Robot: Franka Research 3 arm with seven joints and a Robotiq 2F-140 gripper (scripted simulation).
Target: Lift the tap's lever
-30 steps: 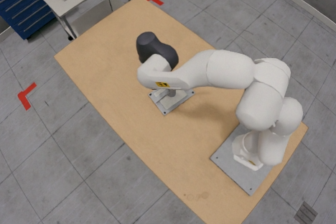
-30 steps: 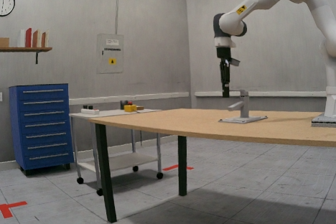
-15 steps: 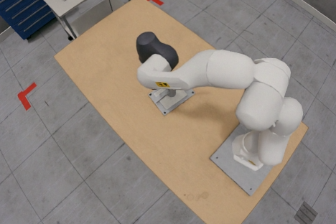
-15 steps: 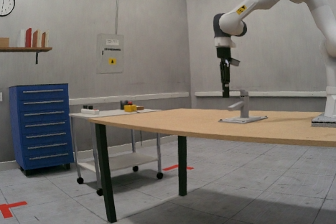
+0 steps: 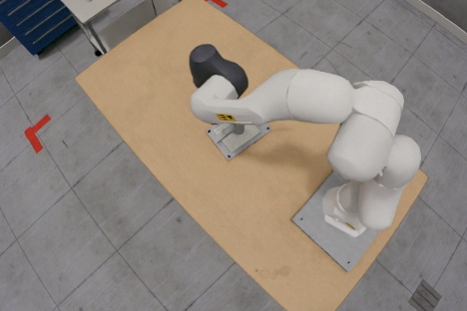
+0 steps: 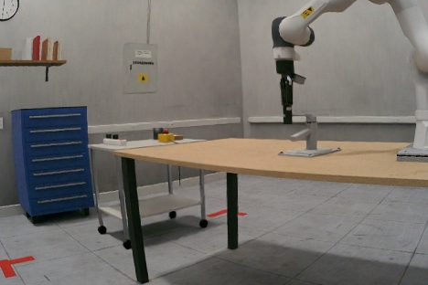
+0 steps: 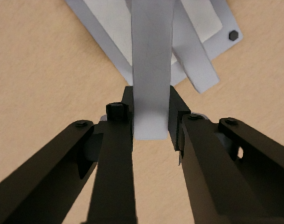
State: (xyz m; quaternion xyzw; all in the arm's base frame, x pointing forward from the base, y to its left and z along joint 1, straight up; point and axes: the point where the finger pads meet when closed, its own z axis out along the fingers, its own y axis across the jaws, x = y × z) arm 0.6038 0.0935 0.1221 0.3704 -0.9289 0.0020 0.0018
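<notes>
My hand is 30 mm to the left of the flat lever and 30 mm past it. From my hand the other things lie so: grey tap (50 mm to the right, 50 mm behind, 40 mm below).
</notes>
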